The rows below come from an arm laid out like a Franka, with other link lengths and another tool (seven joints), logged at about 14 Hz.
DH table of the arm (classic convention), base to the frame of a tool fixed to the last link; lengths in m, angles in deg. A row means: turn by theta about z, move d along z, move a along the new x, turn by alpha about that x. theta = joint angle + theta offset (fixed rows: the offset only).
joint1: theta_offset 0; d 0.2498; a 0; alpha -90
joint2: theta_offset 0; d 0; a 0; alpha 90
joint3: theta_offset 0; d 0.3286; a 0.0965; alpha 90
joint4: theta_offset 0; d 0; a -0.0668; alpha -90
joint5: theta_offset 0; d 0.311; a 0; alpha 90
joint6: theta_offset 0; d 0; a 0.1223; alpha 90
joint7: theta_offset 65.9; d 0.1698; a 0.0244; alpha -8
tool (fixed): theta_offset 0; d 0.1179; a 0; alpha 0
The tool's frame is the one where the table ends.
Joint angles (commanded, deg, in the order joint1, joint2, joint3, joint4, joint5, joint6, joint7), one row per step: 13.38, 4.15, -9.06, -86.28, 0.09, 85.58, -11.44; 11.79, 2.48, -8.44, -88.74, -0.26, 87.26, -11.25; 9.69, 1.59, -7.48, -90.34, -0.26, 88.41, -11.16; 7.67, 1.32, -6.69, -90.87, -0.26, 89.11, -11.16; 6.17, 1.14, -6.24, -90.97, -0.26, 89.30, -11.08; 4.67, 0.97, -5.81, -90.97, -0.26, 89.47, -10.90; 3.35, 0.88, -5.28, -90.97, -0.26, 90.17, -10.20; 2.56, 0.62, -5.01, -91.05, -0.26, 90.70, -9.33; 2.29, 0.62, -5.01, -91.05, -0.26, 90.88, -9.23; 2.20, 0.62, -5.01, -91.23, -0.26, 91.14, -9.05
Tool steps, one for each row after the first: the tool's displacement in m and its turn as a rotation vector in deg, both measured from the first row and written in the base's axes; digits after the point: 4 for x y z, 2 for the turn. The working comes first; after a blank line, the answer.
Tool pose at each row, in the base's axes (x y z in m, rotation vector in deg; the steps are taken from these numbers as rounded here): 0.5305, 0.0123, 0.3398, 153.70, -71.63, -10.83; 0.5268, 0.0007, 0.3403, 153.37, -73.46, -9.83; 0.5246, -0.0101, 0.3387, 152.95, -75.29, -9.55; 0.5252, -0.0215, 0.3385, 152.43, -77.10, -9.18; 0.5250, -0.0311, 0.3397, 151.85, -78.71, -8.98; 0.5248, -0.0410, 0.3416, 151.20, -80.49, -8.69; 0.5272, -0.0483, 0.3438, 150.52, -82.72, -7.81; 0.5283, -0.0532, 0.3467, 149.86, -84.78, -7.01; 0.5288, -0.0558, 0.3470, 149.67, -85.32, -6.81; 0.5293, -0.0566, 0.3462, 149.51, -85.70, -6.73

-0.0037, -0.0116, 0.0005, -0.02, -0.87, -1.16; -0.0059, -0.0224, -0.0011, 0.14, -1.28, -2.39; -0.0053, -0.0338, -0.0013, 0.21, -1.72, -3.62; -0.0055, -0.0434, -0.0001, 0.23, -1.99, -4.75; -0.0057, -0.0533, 0.0018, 0.24, -2.33, -5.99; -0.0033, -0.0606, 0.0040, 0.22, -3.12, -7.48; -0.0022, -0.0655, 0.0069, 0.21, -3.85, -8.86; -0.0017, -0.0681, 0.0072, 0.20, -4.03, -9.23; -0.0012, -0.0689, 0.0064, 0.19, -4.11, -9.50
